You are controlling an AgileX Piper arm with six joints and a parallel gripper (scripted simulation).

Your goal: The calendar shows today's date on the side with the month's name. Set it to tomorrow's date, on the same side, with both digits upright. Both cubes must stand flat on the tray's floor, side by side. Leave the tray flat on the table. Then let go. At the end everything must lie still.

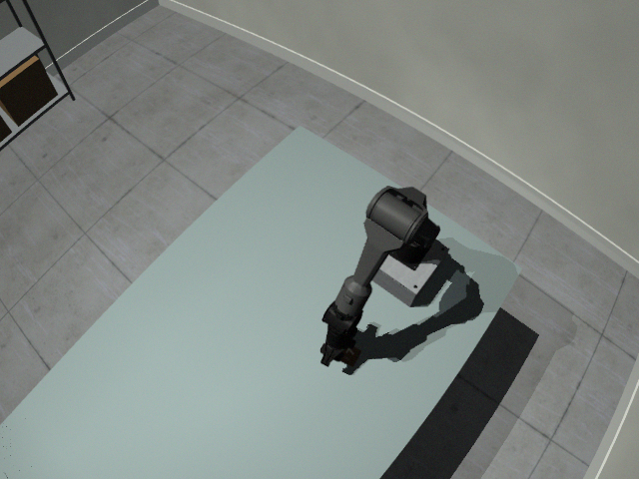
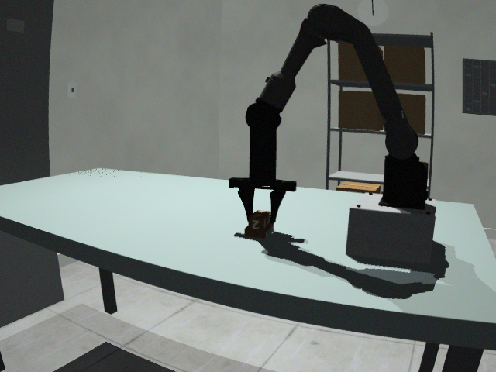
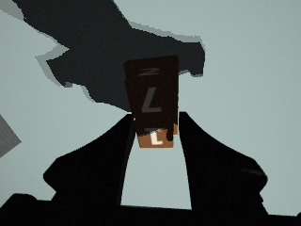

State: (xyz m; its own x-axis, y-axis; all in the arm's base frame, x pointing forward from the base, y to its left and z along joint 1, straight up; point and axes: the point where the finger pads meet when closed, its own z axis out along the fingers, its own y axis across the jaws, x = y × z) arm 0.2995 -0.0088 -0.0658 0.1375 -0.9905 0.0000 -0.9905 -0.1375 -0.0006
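The brown tray lies 20 mm to the left of my hand and 20 mm below it. Also, from my hand: brown cube: 30 mm to the left.
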